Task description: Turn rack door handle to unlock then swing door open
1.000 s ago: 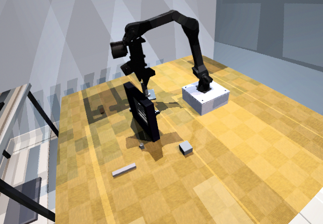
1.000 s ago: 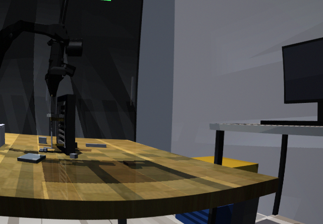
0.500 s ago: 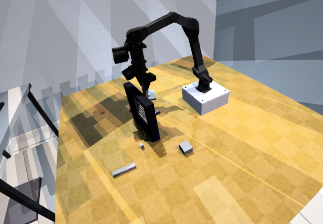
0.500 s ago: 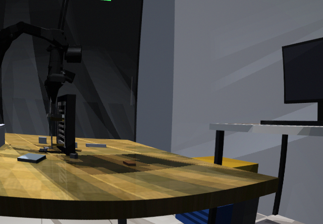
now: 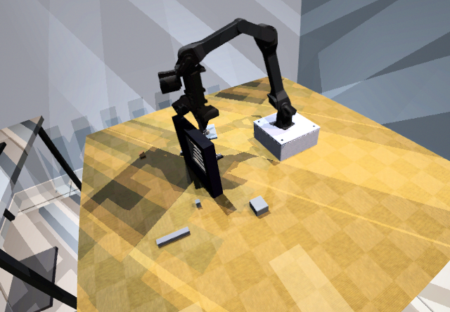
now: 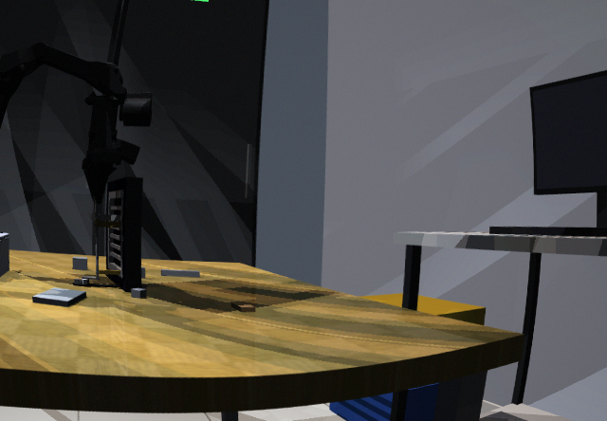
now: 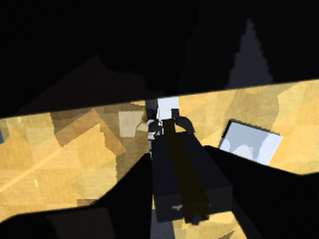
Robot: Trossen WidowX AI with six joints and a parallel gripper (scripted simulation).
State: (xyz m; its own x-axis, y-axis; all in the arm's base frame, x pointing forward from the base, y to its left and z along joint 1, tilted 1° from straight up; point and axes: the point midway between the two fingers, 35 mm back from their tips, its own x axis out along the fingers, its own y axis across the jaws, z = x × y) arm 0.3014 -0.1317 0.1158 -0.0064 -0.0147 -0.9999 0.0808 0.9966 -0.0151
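Now: gripper tip 1 cm past the upright door handle and 3 cm above it. The rest, counted from my gripper tip: flat dark plate 11 cm behind, 16 cm to the right, 16 cm below; grey bar 28 cm ahead, 21 cm to the left, 16 cm below.
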